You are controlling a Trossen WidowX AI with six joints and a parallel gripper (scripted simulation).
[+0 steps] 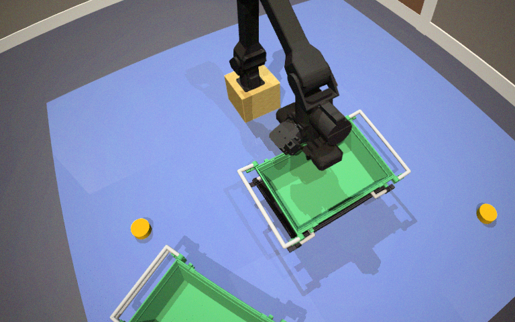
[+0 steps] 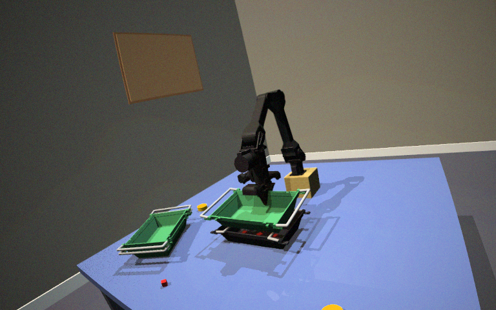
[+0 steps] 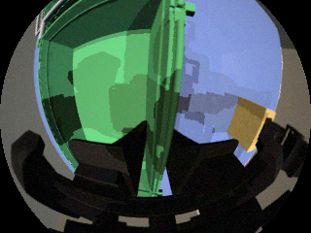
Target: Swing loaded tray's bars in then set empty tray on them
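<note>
The green tray lies 8 cm ahead of my gripper tip and 2 cm above it. From my gripper tip the other things lie so: red block 42 cm ahead, 15 cm to the right, 9 cm below.
</note>
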